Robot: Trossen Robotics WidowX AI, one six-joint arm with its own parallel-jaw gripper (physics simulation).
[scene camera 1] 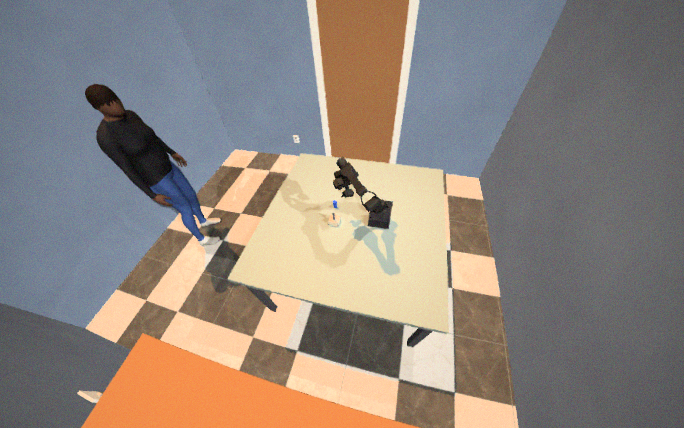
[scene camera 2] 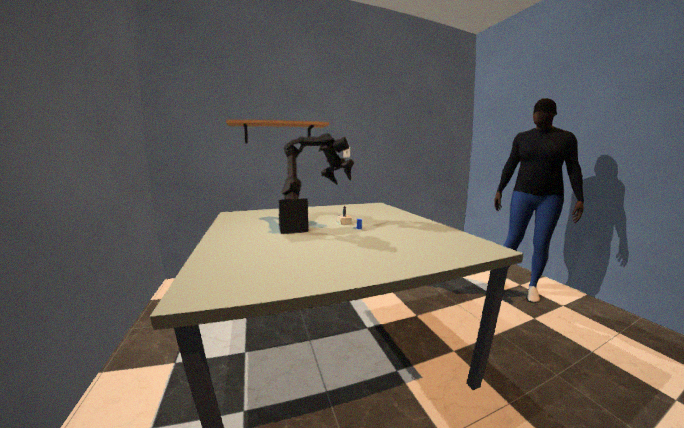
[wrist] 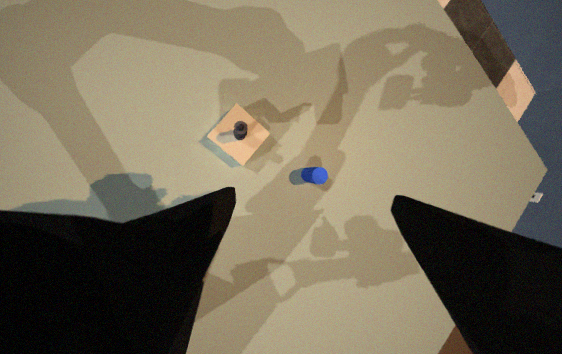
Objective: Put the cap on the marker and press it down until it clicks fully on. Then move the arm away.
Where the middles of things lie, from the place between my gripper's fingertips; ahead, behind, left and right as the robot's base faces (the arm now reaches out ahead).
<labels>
Right now the pale block (wrist: 222,135) is 3 cm ahead of my hand, 7 cm to the left of it and 22 cm below it.
</labels>
